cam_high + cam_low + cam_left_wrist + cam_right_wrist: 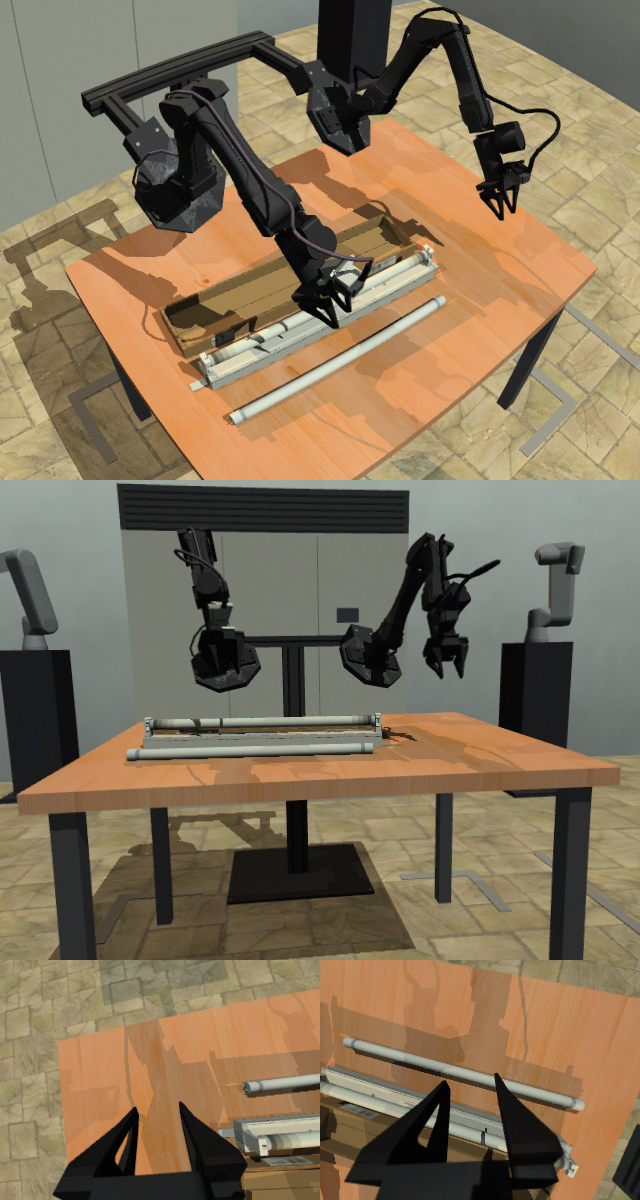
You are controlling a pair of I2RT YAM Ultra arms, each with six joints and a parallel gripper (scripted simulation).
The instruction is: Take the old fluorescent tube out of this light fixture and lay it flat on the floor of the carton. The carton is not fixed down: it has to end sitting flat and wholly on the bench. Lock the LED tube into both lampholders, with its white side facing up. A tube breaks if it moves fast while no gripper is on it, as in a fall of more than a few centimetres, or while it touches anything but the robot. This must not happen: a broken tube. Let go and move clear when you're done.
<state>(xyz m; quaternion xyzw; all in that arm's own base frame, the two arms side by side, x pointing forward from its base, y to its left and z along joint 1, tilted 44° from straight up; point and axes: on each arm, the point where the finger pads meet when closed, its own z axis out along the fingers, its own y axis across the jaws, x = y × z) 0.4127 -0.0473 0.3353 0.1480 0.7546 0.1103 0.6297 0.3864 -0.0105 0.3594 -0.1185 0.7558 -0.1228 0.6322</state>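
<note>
My right gripper is now 13 cm past the light fixture, 8 cm to the right of it and 16 cm above it.
</note>
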